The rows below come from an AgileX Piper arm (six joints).
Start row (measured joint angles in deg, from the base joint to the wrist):
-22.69, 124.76, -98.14, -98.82, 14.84, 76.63
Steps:
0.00, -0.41, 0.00, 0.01, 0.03, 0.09
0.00, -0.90, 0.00, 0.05, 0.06, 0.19
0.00, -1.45, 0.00, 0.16, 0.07, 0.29
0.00, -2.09, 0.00, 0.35, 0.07, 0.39
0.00, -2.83, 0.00, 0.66, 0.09, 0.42
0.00, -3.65, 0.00, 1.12, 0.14, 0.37
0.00, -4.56, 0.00, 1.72, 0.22, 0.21
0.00, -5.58, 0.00, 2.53, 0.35, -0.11
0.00, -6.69, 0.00, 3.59, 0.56, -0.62
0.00, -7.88, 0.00, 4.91, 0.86, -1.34
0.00, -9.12, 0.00, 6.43, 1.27, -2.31
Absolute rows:
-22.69, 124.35, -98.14, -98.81, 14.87, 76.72
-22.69, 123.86, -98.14, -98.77, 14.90, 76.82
-22.69, 123.31, -98.14, -98.66, 14.91, 76.92
-22.69, 122.67, -98.14, -98.47, 14.91, 77.02
-22.69, 121.93, -98.14, -98.16, 14.93, 77.05
-22.69, 121.11, -98.14, -97.70, 14.98, 77.00
-22.69, 120.20, -98.14, -97.10, 15.06, 76.84
-22.69, 119.18, -98.14, -96.29, 15.19, 76.52
-22.69, 118.07, -98.14, -95.23, 15.40, 76.01
-22.69, 116.88, -98.14, -93.91, 15.70, 75.29
-22.69, 115.64, -98.14, -92.39, 16.11, 74.32

